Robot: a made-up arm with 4 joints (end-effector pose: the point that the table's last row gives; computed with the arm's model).
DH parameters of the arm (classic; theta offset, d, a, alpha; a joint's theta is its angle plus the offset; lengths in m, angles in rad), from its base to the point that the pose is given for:
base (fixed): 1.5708 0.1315 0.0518 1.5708
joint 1: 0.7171 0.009 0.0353 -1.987
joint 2: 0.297 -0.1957 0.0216 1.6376
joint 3: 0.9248 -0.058 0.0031 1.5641
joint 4: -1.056 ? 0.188 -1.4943
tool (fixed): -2.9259 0.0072 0 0
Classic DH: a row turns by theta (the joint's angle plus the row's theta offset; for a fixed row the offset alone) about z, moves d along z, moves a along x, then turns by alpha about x.
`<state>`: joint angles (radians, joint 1 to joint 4).
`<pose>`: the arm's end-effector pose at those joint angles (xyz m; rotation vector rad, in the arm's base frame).
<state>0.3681 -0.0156 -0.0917 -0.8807</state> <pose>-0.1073 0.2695 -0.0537 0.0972 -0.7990 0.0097</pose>
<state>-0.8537 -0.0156 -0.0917 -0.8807</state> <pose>-0.1073 -0.0478 -0.1364 -1.0564 -0.6822 0.4901</pose>
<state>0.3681 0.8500 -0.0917 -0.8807</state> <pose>0.0311 0.1535 -0.1424 -0.1000 -1.4550 0.5568</pose>
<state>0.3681 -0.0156 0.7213 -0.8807</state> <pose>-0.1063 0.3152 -0.0377 0.9278 -0.8771 0.0278</pose>
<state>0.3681 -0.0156 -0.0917 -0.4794</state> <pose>-0.1476 0.2532 0.0075 0.1586 -0.4093 0.0894</pose>
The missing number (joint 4, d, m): -0.023
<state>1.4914 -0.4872 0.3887 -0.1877</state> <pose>-0.1497 0.1442 0.3208 1.9697 0.0732 0.0126</pose>
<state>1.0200 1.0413 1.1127 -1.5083</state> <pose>0.0425 0.4112 0.0703 1.8152 -1.9728 0.1564</pose>
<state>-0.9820 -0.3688 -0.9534 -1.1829</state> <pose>-0.1229 -0.0423 -0.0815 -2.0389 -0.5417 0.4116</pose>
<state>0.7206 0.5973 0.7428 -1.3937</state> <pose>0.0193 0.3817 -0.0200 1.1995 -1.6995 0.0146</pose>
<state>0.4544 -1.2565 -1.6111 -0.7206</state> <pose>-0.0489 0.3149 0.2810 -0.7515 0.8937 0.1072</pose>
